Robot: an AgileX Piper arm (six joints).
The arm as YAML. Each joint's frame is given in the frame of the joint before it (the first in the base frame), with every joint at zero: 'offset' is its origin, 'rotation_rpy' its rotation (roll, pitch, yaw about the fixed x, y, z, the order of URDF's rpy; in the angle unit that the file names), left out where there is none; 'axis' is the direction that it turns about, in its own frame. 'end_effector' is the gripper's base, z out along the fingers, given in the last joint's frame.
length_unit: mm
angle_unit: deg
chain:
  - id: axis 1
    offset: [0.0, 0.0, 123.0]
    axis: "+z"
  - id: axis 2
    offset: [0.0, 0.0, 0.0]
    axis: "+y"
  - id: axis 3
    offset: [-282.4, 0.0, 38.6]
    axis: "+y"
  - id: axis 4
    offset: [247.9, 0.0, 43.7]
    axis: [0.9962, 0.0, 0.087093]
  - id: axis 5
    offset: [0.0, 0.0, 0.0]
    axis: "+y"
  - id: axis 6
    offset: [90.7, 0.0, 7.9]
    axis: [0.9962, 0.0, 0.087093]
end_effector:
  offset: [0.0, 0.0, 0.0]
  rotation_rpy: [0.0, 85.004, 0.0]
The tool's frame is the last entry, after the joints.
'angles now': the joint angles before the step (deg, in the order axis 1, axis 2, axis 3, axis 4, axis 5, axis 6). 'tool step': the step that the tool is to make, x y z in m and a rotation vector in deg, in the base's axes. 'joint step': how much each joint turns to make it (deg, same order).
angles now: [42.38 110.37 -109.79 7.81 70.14 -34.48]
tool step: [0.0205 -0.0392 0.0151 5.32 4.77 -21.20]
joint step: [-5.96 -2.58 0.71 -0.11 0.00 17.01]
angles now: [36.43 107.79 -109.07 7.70 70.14 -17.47]
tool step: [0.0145 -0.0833 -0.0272 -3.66 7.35 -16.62]
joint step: [-11.16 -5.64 13.27 -1.61 -0.13 5.87]
